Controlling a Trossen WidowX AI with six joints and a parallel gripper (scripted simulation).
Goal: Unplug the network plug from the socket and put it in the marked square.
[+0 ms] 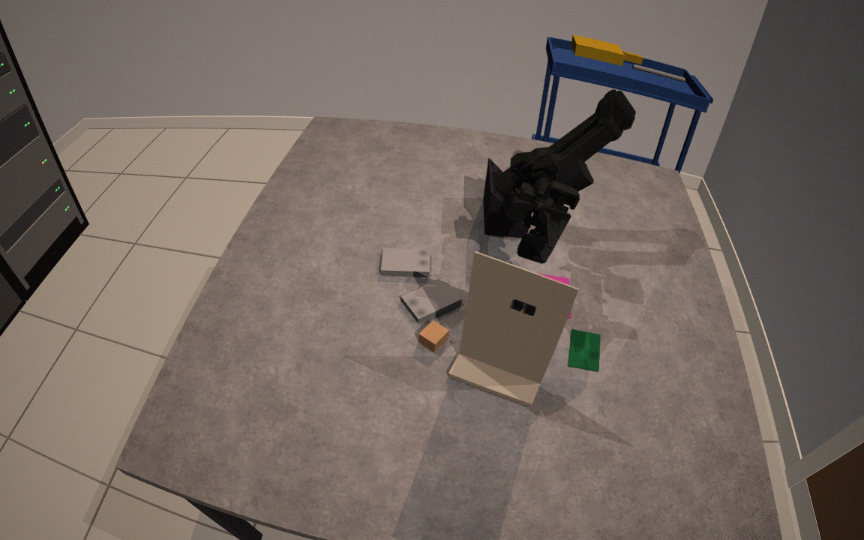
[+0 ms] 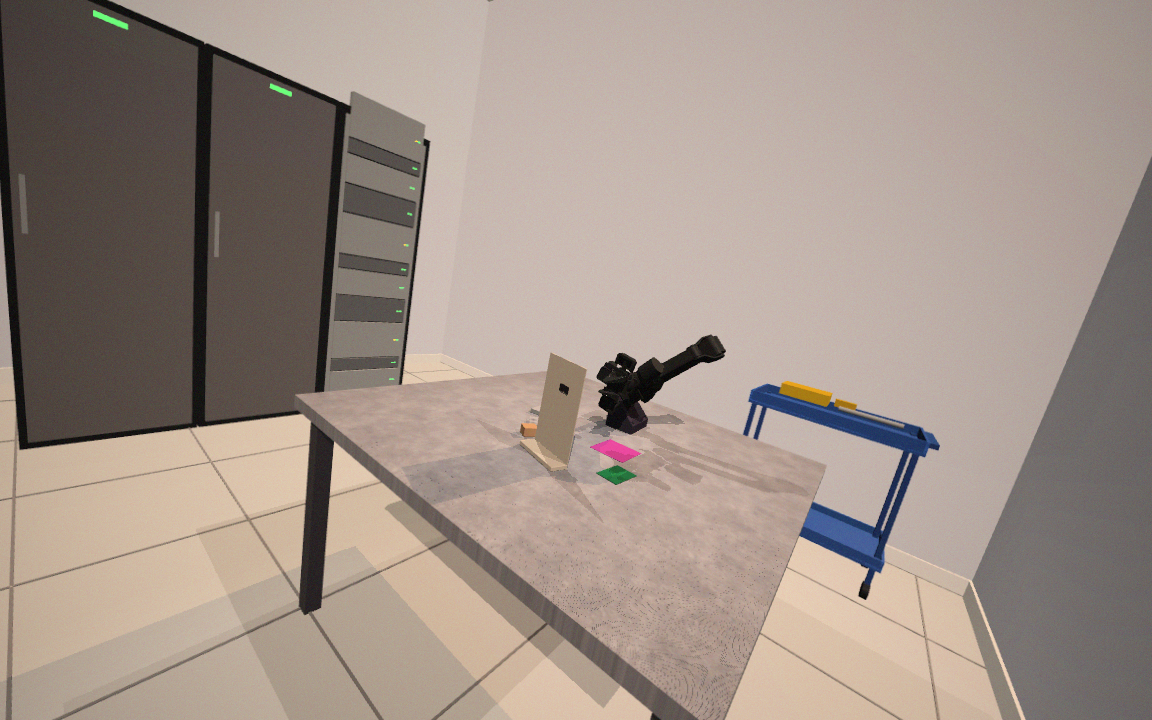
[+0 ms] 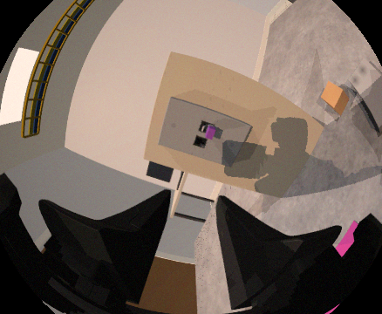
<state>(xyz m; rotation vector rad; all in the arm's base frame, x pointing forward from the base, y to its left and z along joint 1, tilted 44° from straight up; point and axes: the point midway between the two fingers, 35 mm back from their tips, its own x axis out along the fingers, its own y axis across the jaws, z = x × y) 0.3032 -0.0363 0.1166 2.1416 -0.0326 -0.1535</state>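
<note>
My gripper tip is 120 mm short of the beige upright panel, 60 mm to the left of it and 80 mm above it.
</note>
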